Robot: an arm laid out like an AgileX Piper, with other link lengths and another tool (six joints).
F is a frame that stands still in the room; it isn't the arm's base.
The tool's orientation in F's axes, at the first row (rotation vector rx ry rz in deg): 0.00 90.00 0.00
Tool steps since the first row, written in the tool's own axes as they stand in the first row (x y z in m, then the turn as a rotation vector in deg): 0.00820 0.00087 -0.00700 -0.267 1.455 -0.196; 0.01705 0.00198 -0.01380 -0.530 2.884 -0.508; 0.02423 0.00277 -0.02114 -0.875 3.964 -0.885; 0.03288 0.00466 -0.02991 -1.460 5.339 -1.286; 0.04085 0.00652 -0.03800 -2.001 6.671 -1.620; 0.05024 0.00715 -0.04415 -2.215 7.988 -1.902; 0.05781 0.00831 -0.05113 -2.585 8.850 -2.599; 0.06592 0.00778 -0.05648 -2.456 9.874 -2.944; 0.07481 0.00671 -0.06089 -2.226 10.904 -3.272; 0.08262 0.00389 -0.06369 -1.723 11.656 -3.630; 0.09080 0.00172 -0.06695 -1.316 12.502 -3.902; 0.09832 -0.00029 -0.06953 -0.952 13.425 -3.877
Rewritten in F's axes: -0.00700 0.00087 -0.00820 -0.196 1.455 0.267; -0.01380 0.00198 -0.01705 -0.508 2.884 0.530; -0.02114 0.00277 -0.02423 -0.885 3.964 0.875; -0.02991 0.00466 -0.03288 -1.286 5.339 1.460; -0.03800 0.00652 -0.04085 -1.620 6.671 2.001; -0.04415 0.00715 -0.05024 -1.902 7.988 2.215; -0.05113 0.00831 -0.05781 -2.599 8.850 2.585; -0.05648 0.00778 -0.06592 -2.944 9.874 2.456; -0.06089 0.00671 -0.07481 -3.272 10.904 2.226; -0.06369 0.00389 -0.08262 -3.630 11.656 1.723; -0.06695 0.00172 -0.09080 -3.902 12.502 1.316; -0.06953 -0.00029 -0.09832 -3.877 13.425 0.952
